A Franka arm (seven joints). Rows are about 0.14 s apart.
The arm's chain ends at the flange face. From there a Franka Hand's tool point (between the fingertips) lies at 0.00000 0.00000 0.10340 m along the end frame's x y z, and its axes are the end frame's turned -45 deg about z.
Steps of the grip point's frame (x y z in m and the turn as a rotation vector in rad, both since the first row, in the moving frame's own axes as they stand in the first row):
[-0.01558, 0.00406, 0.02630, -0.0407, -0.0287, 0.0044]
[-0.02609, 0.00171, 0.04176, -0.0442, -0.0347, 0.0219]
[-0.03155, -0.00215, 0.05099, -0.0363, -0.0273, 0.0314]
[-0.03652, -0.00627, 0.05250, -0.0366, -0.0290, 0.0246]
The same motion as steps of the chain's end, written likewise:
[-0.00901, 0.00881, 0.02643, -0.0491, 0.0085, 0.0044]
[-0.01787, 0.01388, 0.04192, -0.0558, 0.0067, 0.0219]
[-0.02441, 0.01613, 0.05110, -0.0450, 0.0064, 0.0314]
[-0.03075, 0.01659, 0.05261, -0.0464, 0.0054, 0.0246]

